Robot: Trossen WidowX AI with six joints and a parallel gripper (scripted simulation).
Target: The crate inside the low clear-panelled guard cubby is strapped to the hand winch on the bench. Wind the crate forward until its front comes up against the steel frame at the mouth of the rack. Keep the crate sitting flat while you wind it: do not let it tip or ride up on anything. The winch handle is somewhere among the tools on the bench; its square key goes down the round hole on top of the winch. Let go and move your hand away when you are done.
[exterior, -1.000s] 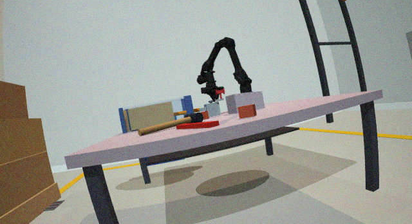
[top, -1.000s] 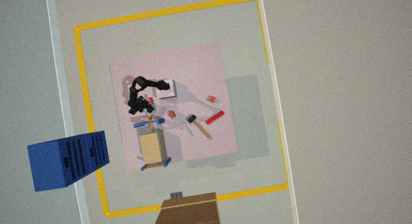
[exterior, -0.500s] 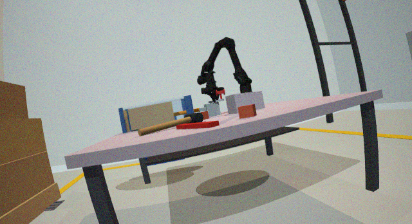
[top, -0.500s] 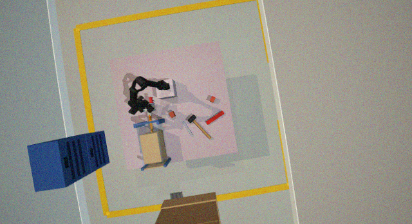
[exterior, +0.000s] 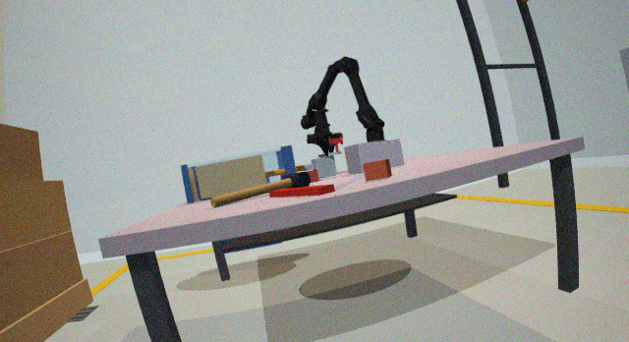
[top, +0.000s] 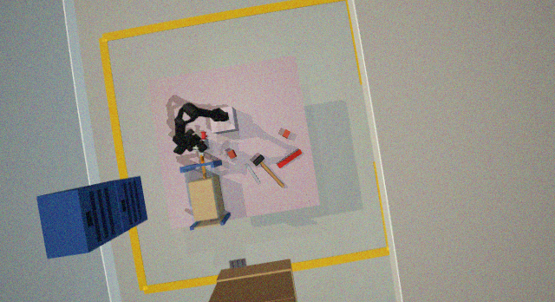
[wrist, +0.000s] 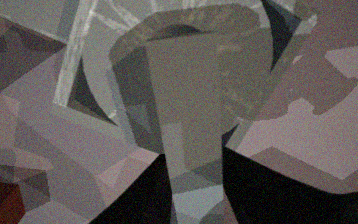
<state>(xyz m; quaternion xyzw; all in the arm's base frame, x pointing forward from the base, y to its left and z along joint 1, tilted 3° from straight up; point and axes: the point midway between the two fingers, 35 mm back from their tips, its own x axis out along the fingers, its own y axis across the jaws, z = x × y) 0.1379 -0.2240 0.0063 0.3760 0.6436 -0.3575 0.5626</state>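
Right now my gripper tip is 1 cm past the winch handle, 1 cm to the right of it and 2 cm below it. The rest, counted from my gripper tip: grey winch 1 cm ahead, 5 cm to the right, 6 cm below; blue steel frame 18 cm ahead, 6 cm to the right, 2 cm above; red knob 2 cm behind, 5 cm to the left, 5 cm above.
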